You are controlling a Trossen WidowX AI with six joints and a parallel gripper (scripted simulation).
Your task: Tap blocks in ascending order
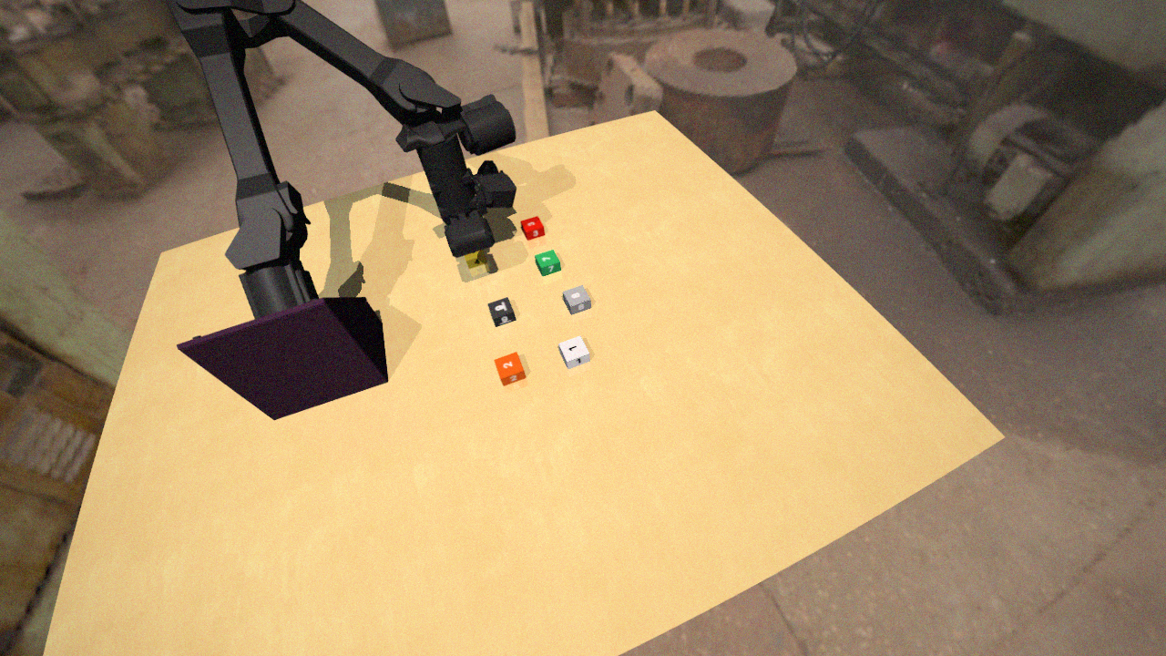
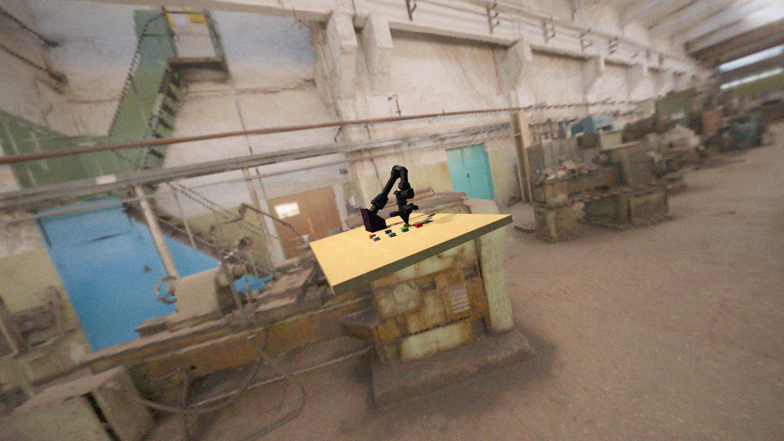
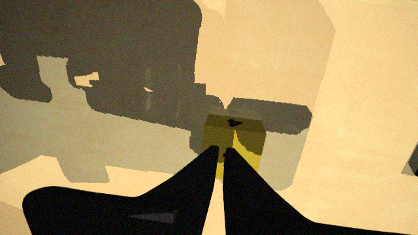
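Now: the yellow 4 block 10 mm to the right of my gripper tip and 10 mm below it. The rest, counted from my gripper tip: red 3 block (110 mm ahead, 20 mm to the left, 10 mm below); then black 9 block (10 mm ahead, 140 mm to the right, 10 mm below); then green 7 block (110 mm ahead, 70 mm to the right, 10 mm below).
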